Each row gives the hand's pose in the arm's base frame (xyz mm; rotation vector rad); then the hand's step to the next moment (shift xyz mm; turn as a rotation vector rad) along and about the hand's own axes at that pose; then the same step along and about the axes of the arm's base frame.
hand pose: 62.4 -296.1 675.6 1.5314 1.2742 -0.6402
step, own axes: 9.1 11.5 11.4 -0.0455 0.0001 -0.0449
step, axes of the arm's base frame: 15.7 -6.1 -7.9 -0.0224 0.0227 0.0554
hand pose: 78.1 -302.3 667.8 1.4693 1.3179 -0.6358
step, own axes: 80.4 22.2 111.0 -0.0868 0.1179 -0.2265
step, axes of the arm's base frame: 67.9 -66.3 -101.3 0.0344 0.1852 0.1930
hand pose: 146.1 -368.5 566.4 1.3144 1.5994 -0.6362
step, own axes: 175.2 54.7 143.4 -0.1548 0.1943 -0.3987
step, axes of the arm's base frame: 101.9 -24.8 -208.0 0.0480 0.3212 0.3394
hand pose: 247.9 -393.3 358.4 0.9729 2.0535 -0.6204
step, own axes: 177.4 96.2 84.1 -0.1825 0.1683 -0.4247
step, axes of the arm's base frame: 39.6 75.2 -201.4 0.0275 0.3118 0.3795
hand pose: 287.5 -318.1 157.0 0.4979 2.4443 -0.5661
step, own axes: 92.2 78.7 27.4 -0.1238 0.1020 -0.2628
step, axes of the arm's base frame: -21.8 72.8 -98.3 0.0243 0.1887 0.2420
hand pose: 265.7 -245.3 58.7 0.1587 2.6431 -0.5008
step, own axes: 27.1 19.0 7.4 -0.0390 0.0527 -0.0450
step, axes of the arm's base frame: -17.7 15.7 -24.3 0.0268 0.0645 0.0380
